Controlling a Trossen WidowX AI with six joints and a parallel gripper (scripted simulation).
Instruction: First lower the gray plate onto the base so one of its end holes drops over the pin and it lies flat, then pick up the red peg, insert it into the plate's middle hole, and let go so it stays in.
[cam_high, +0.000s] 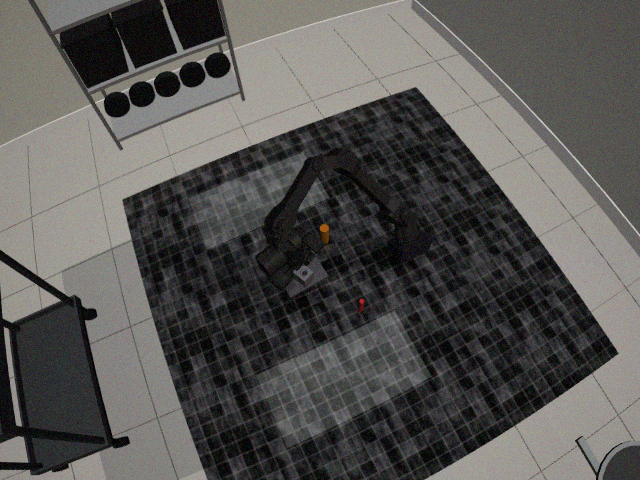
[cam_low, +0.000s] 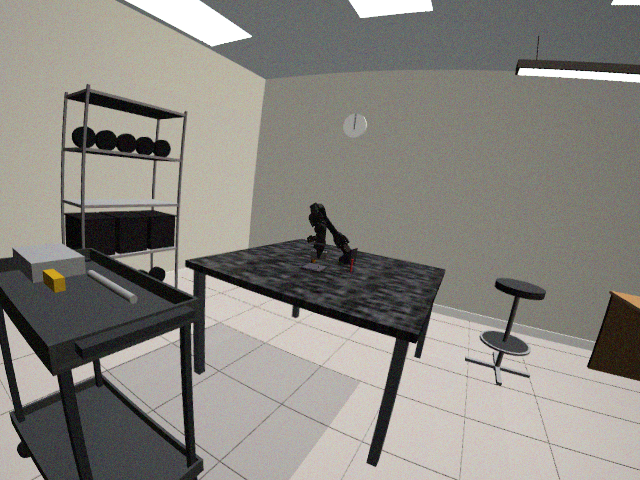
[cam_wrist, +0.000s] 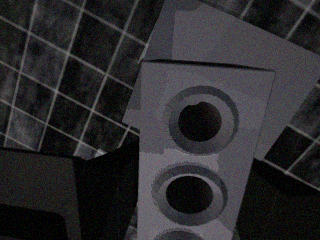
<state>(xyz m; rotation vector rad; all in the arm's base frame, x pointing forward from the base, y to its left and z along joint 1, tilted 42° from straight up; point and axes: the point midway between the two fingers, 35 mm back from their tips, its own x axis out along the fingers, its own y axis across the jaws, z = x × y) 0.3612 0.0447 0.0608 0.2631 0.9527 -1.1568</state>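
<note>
The gray base is 7 cm below my gripper tip, 2 cm to the right of it and 1 cm behind it. The rest, counted from my gripper tip: orange cylinder 12 cm to the right, 12 cm behind, 3 cm below; red peg 15 cm to the left, 15 cm behind, 3 cm below; gray plate 3 cm above.
</note>
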